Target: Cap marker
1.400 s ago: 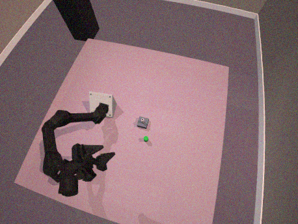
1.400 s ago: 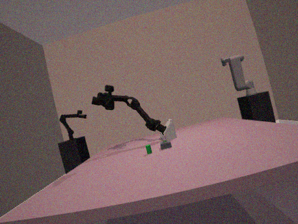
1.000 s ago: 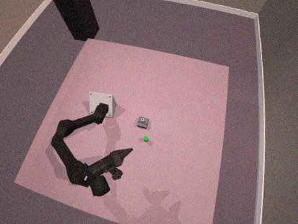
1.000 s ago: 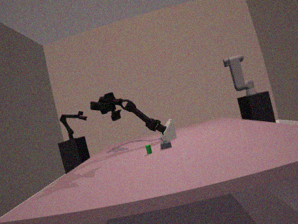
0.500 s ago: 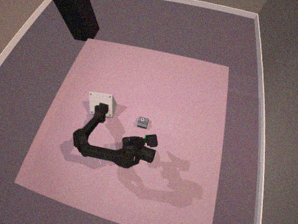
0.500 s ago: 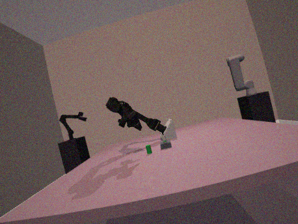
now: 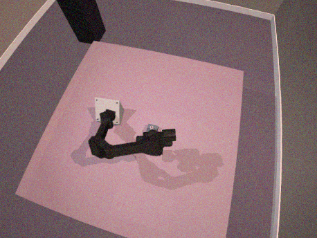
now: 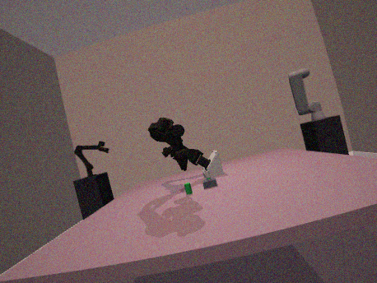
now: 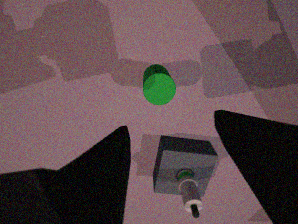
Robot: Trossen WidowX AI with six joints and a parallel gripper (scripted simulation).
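Right now the green cap is 9 cm below my gripper tip. Also, from my gripper tip: holder block 10 cm to the left, 10 cm below, 5 cm behind.
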